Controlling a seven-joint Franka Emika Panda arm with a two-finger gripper.
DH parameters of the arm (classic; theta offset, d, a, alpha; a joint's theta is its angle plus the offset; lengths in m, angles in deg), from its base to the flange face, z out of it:
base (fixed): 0 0 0 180
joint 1: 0 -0.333 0 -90
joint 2: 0 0 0 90
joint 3: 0 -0.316 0.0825 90
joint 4: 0 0 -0.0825 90
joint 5: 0 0.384 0 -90
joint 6: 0 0 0.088 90
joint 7: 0 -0.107 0 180
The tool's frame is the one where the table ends.
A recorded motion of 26 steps. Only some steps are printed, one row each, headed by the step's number.
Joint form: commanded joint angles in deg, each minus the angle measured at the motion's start. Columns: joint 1, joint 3, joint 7, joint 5, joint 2, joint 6, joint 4.
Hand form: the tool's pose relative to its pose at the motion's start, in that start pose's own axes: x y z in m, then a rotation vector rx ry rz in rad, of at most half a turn. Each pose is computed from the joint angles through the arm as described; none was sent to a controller.
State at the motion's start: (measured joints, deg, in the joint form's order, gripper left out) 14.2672 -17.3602 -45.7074 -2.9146 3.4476 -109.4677 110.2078
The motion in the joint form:
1: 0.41 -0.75 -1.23 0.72 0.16 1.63 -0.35
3: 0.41 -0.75 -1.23 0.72 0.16 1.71 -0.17
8: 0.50 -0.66 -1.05 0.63 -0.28 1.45 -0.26
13: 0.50 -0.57 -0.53 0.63 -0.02 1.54 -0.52
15: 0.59 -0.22 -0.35 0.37 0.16 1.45 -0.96
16: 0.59 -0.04 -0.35 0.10 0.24 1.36 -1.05
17: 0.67 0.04 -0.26 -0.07 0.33 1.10 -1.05
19: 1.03 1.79 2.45 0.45 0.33 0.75 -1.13
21: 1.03 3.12 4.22 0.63 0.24 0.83 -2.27
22: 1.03 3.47 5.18 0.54 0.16 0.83 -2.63
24: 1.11 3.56 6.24 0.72 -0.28 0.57 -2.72
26: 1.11 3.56 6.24 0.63 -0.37 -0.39 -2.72
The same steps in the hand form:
1: -0.0047 -0.0012 -0.0020 -0.0070 -0.0210 0.0199
3: -0.0052 -0.0008 -0.0004 -0.0103 -0.0242 0.0198
8: -0.0024 -0.0007 0.0026 -0.0105 -0.0258 0.0190
13: -0.0019 0.0000 -0.0018 -0.0063 -0.0198 0.0119
15: 0.0020 0.0028 -0.0070 -0.0015 -0.0077 0.0155
16: 0.0036 0.0042 -0.0085 -0.0018 -0.0012 0.0173
17: 0.0049 0.0053 -0.0097 0.0000 0.0053 0.0177
19: 0.0190 0.0193 -0.0099 0.0101 0.0035 0.0101
21: 0.0299 0.0273 -0.0179 0.0232 0.0134 0.0041
22: 0.0331 0.0295 -0.0200 0.0252 0.0179 -0.0068
24: 0.0357 0.0294 -0.0168 0.0277 0.0139 -0.0216
26: 0.0373 0.0282 -0.0175 0.0367 0.0263 -0.0220

